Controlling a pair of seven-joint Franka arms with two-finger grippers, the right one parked.
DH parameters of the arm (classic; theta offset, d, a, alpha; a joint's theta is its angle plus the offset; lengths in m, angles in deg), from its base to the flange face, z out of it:
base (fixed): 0 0 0 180
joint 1: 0 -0.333 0 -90
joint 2: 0 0 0 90
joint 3: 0 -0.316 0.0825 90
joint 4: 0 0 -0.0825 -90
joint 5: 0 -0.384 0 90
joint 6: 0 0 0.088 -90
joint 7: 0 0.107 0 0
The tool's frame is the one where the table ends.
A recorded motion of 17 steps. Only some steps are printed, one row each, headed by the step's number.
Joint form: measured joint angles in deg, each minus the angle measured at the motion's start. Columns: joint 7, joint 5, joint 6, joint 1, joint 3, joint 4, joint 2.
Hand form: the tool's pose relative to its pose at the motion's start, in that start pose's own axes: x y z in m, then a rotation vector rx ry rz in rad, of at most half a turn. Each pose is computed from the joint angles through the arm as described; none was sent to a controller.
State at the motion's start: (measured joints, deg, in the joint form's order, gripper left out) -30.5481 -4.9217 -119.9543 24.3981 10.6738 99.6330 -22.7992
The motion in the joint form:
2: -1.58 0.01 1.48 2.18 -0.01 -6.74 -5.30
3: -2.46 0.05 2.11 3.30 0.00 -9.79 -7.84
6: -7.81 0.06 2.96 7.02 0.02 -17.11 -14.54
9: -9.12 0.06 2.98 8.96 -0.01 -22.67 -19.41
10: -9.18 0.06 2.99 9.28 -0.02 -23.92 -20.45
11: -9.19 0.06 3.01 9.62 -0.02 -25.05 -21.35
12: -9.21 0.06 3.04 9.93 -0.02 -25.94 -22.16
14: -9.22 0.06 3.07 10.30 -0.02 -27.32 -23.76
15: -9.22 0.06 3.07 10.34 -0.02 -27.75 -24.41
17: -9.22 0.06 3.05 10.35 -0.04 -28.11 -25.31
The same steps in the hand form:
2: 0.0136 0.0310 0.0084 -0.0118 -0.0064 0.0015
3: 0.0180 0.0466 0.0146 -0.0168 -0.0115 0.0011
6: 0.0200 0.0948 0.0377 -0.0271 -0.0245 -0.0393
9: 0.0253 0.1218 0.0537 -0.0424 -0.0220 -0.0396
10: 0.0271 0.1265 0.0568 -0.0463 -0.0207 -0.0377
11: 0.0282 0.1313 0.0592 -0.0500 -0.0190 -0.0343
12: 0.0286 0.1355 0.0624 -0.0518 -0.0194 -0.0312
14: 0.0298 0.1407 0.0719 -0.0520 -0.0251 -0.0281
15: 0.0306 0.1415 0.0768 -0.0509 -0.0290 -0.0285
17: 0.0314 0.1416 0.0856 -0.0470 -0.0373 -0.0296

